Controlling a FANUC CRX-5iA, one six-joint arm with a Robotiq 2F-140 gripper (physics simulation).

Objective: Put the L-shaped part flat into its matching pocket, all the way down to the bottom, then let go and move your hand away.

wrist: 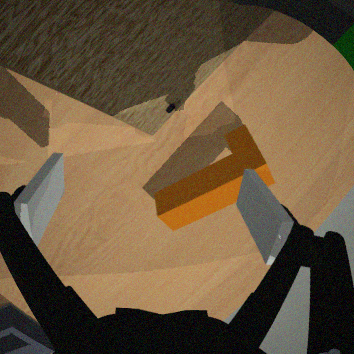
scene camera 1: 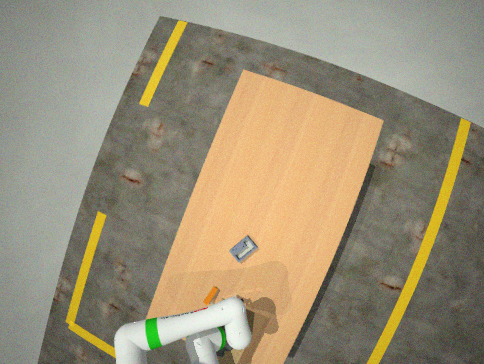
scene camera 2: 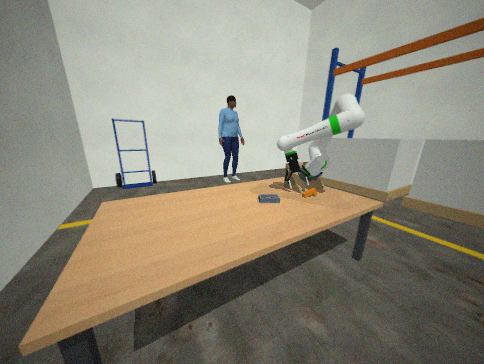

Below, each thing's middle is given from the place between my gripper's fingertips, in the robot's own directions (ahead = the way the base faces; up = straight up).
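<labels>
There is the orange L-shaped part (wrist: pixel 215 186), and I see that, counted from my hand, it is 8 cm to the left, 3 cm behind and 3 cm below.
</labels>
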